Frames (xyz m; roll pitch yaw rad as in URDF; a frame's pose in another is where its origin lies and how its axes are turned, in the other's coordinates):
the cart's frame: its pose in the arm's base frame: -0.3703 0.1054 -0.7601 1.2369 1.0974 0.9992
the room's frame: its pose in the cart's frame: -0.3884 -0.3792 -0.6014 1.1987 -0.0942 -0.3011
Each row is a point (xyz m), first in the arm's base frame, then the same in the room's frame.
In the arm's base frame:
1: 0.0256 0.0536 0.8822
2: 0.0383 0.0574 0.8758
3: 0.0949 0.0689 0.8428
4: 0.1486 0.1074 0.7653
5: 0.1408 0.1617 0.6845
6: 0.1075 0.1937 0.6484
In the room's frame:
1: -1.1583 1.5387 -0.2223
2: -1.1485 1.5494 -0.2243
3: -1.1006 1.5954 -0.2278
4: -1.0086 1.6288 -0.2562
5: -0.9290 1.6039 -0.3070
6: -0.9009 1.5650 -0.3406

